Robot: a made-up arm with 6 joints. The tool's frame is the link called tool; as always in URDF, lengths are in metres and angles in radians. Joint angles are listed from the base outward. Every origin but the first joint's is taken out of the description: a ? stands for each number. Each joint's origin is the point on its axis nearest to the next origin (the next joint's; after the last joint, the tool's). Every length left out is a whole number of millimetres.
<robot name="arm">
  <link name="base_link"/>
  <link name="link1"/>
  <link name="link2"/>
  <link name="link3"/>
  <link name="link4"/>
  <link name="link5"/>
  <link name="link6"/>
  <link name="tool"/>
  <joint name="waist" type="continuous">
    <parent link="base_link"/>
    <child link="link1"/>
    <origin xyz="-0.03 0 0.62"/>
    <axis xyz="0 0 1"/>
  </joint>
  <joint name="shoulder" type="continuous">
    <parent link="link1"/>
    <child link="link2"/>
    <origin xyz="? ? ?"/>
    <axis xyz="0 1 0"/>
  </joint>
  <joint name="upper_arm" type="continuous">
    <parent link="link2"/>
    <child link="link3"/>
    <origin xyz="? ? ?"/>
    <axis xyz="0 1 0"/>
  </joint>
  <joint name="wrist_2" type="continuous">
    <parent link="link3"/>
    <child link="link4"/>
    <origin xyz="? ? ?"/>
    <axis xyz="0 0 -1"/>
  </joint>
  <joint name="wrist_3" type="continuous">
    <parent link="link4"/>
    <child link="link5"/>
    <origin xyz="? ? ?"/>
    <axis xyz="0 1 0"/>
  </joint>
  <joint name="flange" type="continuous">
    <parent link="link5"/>
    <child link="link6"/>
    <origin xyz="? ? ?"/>
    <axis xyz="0 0 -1"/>
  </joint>
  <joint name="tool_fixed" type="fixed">
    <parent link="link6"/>
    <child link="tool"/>
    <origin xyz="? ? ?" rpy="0 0 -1.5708"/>
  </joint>
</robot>
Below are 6 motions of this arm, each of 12 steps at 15 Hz.
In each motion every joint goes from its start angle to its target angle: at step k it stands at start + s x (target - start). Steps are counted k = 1, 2, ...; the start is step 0. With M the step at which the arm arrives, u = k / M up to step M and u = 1 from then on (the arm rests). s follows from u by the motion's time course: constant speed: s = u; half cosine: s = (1 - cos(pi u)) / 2; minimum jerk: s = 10 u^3 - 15 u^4 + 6 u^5.
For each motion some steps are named. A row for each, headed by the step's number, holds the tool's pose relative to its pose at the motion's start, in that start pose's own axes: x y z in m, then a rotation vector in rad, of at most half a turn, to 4 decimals.
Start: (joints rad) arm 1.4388 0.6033 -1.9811 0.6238 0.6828 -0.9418
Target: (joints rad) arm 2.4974 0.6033 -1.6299 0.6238 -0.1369 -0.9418
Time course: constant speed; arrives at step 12
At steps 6, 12:
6: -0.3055 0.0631 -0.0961 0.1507 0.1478 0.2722
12: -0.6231 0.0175 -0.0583 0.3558 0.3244 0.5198

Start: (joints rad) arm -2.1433 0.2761 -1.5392 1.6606 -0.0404 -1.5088
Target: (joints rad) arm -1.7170 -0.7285 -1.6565 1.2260 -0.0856 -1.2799
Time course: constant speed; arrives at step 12
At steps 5, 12:
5: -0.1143 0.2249 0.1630 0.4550 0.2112 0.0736
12: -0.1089 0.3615 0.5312 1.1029 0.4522 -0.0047

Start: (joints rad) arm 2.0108 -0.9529 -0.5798 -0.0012 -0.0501 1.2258
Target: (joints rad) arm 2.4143 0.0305 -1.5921 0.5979 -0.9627 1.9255
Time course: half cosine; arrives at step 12
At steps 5, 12:
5: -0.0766 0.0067 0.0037 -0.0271 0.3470 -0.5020
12: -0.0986 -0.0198 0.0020 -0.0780 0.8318 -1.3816

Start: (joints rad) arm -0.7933 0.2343 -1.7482 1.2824 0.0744 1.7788
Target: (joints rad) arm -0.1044 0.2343 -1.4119 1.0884 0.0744 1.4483
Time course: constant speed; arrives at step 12
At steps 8, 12:
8: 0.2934 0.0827 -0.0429 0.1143 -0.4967 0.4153
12: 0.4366 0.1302 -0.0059 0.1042 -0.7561 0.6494

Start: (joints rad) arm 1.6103 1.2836 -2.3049 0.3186 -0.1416 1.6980
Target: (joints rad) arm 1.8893 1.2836 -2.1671 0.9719 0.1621 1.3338
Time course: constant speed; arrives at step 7
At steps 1, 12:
1: 0.0245 -0.0067 -0.0101 -0.0082 -0.0750 -0.0226
12: 0.2049 -0.0595 -0.0372 -0.1349 -0.5339 -0.1366

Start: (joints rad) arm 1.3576 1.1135 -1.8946 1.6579 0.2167 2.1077
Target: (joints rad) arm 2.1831 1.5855 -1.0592 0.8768 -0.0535 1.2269
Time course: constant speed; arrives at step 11
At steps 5, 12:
5: -0.0487 0.3122 -0.0504 0.6939 0.1141 0.9661
12: -0.2095 0.5146 0.0895 1.5852 -0.2402 2.1259

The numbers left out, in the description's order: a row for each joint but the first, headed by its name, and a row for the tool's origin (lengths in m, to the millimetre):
shoulder: 0 -0.02 0
upper_arm: 0.02 0 0.17
wrist_2: 0.1 0 -0.38
wrist_3: 0 0.01 0
flange: 0.15 0 -0.13
tool: 0 -0.01 0

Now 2 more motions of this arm.
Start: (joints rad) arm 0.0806 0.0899 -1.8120 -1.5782 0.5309 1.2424
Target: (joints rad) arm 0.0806 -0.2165 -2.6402 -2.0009 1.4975 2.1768
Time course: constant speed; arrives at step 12
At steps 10, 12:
10: 0.4453 0.3023 0.2530 0.9600 -0.9111 -1.2462
12: 0.5343 0.2986 0.3544 1.2156 -1.0474 -1.5331

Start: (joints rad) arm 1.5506 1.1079 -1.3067 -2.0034 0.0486 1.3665
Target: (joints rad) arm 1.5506 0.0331 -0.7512 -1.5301 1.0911 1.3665
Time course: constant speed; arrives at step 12
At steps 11, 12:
11: 0.2552 0.0754 0.1726 -0.0118 -1.0442 -0.6316
12: 0.2702 0.0673 0.1952 -0.0340 -1.1170 -0.7033

